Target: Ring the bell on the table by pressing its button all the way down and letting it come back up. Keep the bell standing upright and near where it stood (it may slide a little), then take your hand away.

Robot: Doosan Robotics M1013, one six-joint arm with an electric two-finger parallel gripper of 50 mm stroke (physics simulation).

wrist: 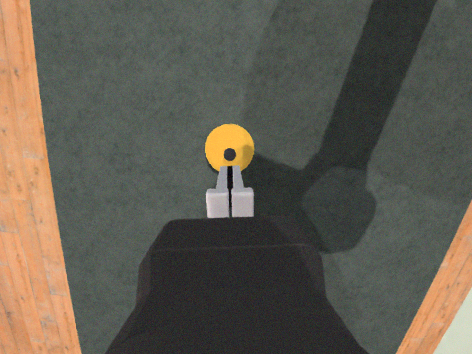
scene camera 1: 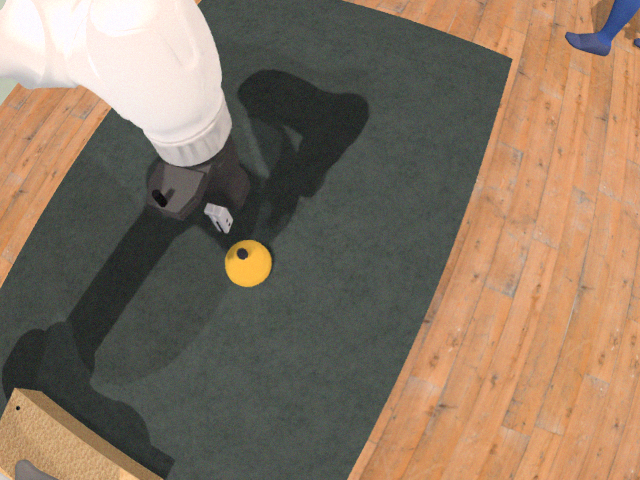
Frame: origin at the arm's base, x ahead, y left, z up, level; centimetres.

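Where they show: gripper, between the fingertips: (wrist: 230,178) (scene camera 1: 225,225).
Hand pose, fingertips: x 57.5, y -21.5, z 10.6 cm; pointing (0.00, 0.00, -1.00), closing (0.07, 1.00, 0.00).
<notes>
Things, the pixels of their top centre, and the offset from my fingertips. Level surfaces: height alone.
- yellow dome, centre of its top: (wrist: 229,154) (scene camera 1: 241,252) dy -0.1, dx -0.1, dz -11.7 cm
- small dark button, centre of its top: (wrist: 229,154) (scene camera 1: 241,252) dy -0.1, dx -0.1, dz -11.7 cm
- dark green table top, height of its surface: dz -18.3 cm
The bell is a yellow dome (scene camera 1: 250,269) (wrist: 225,137) with a small dark button (scene camera 1: 242,253) (wrist: 229,154) on top. It stands upright on the dark green table top. My gripper (scene camera 1: 224,230) (wrist: 230,178) is shut with nothing between its pale fingers. In the scene view the fingertips are up and left of the bell, apart from the button in the picture. In the wrist view the tips overlap the bell's lower edge, just below the button and in line with it. The exact height of the tips above the bell is hard to tell.
The dark green table top (scene camera 1: 330,330) (wrist: 125,100) has a wooden floor (scene camera 1: 542,258) (wrist: 30,200) around it. A tan block-like object (scene camera 1: 56,439) is at the lower left of the scene view. A blue leg-like shape (scene camera 1: 615,25) shows at the upper right. The arm's shadows lie around the bell.
</notes>
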